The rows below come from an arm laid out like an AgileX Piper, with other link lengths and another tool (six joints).
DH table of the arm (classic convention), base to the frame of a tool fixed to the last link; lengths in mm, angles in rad. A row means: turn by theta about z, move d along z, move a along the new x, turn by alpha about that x. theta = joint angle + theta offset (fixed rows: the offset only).
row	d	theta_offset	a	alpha
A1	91	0	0	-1.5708
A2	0	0.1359	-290.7	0
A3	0	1.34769	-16	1.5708
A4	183	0	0	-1.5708
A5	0	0	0	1.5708
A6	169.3	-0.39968	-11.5	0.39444
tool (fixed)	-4.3	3.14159	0	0
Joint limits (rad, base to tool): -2.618..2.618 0..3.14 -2.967..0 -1.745..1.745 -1.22..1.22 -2.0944..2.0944
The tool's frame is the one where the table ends.
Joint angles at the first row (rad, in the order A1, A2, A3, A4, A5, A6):
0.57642 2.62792 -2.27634 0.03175 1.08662 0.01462
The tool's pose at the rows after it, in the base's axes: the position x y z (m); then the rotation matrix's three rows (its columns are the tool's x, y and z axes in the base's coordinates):
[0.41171 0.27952 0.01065], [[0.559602 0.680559 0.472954], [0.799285 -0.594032 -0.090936], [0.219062 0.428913 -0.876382]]
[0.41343 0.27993 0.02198], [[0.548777 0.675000 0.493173], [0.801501 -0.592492 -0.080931], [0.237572 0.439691 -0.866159]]
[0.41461 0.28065 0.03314], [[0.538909 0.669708 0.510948], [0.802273 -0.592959 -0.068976], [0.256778 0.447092 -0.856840]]
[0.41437 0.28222 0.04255], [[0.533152 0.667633 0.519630], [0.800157 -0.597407 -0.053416], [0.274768 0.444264 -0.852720]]
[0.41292 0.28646 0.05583], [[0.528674 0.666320 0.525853], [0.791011 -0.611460 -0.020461], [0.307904 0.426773 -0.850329]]
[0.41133 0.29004 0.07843], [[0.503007 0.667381 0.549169], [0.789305 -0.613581 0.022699], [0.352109 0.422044 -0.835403]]
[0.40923 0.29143 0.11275], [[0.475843 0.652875 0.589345], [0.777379 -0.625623 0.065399], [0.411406 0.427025 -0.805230]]
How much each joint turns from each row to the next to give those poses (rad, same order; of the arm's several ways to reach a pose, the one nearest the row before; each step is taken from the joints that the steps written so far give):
0.00000 -0.00755 0.00005 -0.00284 -0.00003 -0.00231
-0.00001 -0.02280 -0.00009 -0.00463 0.00006 -0.00616
0.00001 -0.02235 -0.00003 -0.00073 0.00002 -0.00615
-0.00001 -0.01889 0.00013 0.00977 0.00200 -0.00606
0.00001 -0.02572 0.00001 0.03009 -0.00001 -0.00879
0.00000 -0.04442 -0.00012 0.02545 0.00245 -0.02591
0.00000 -0.06910 0.00213 0.01537 0.00216 -0.01270

